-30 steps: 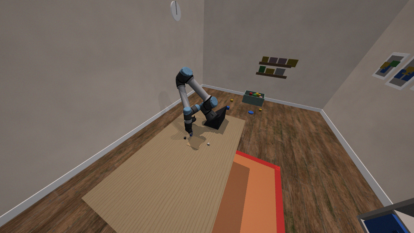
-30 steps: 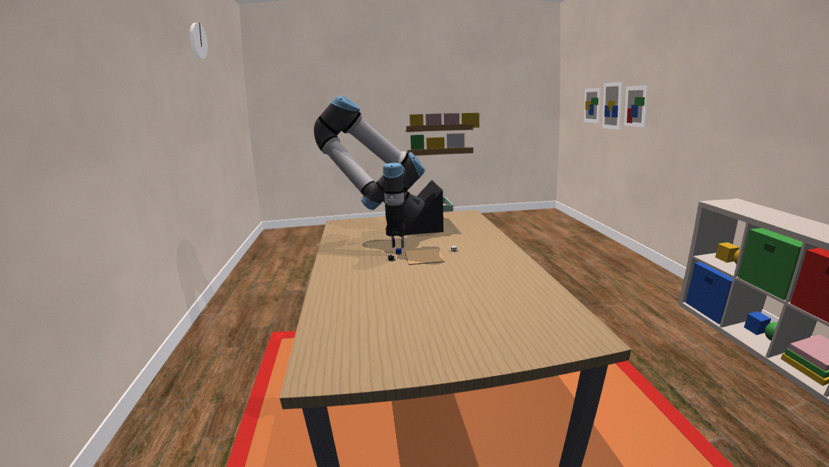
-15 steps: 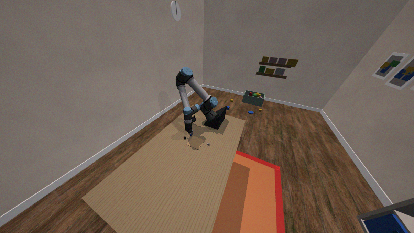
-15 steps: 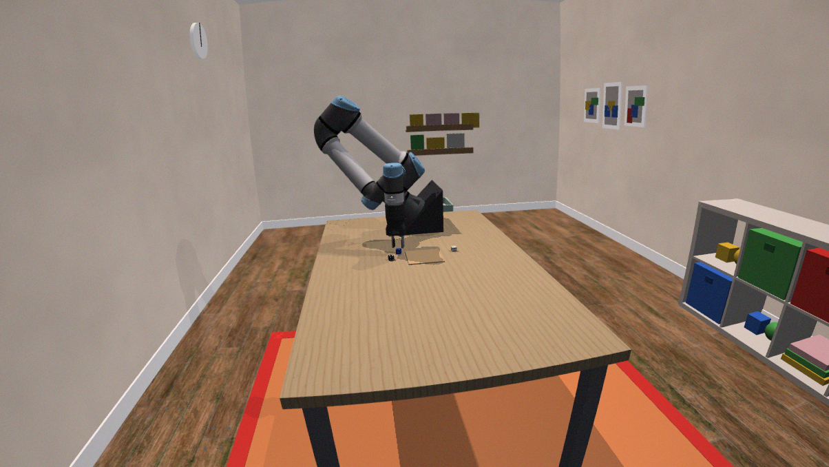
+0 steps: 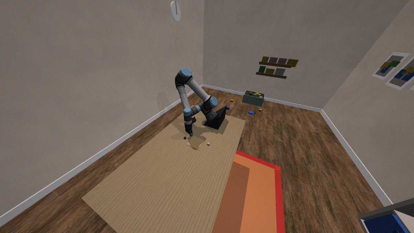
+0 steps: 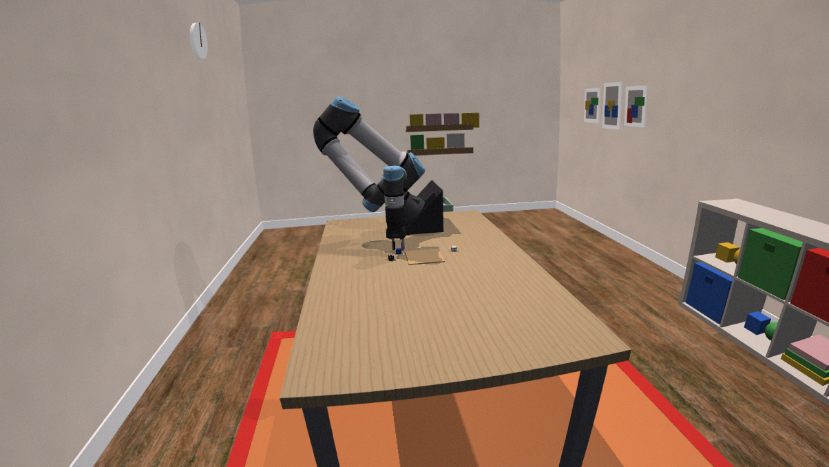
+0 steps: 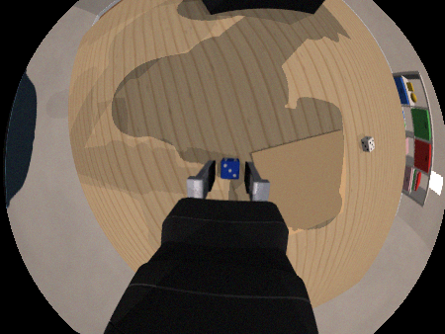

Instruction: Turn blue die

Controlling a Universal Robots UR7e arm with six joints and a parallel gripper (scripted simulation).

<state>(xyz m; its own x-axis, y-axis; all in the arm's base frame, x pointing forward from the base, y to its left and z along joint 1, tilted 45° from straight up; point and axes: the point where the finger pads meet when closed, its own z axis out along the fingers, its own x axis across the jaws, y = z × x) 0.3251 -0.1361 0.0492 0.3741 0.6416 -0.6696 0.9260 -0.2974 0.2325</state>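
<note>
Right now the blue die is 20 mm below my hand. Round my hand: tan mat (90 mm to the left, 70 mm ahead, 30 mm below); white die (230 mm to the left, 40 mm ahead, 20 mm below); black die (60 mm ahead, 40 mm to the right, 20 mm below).
</note>
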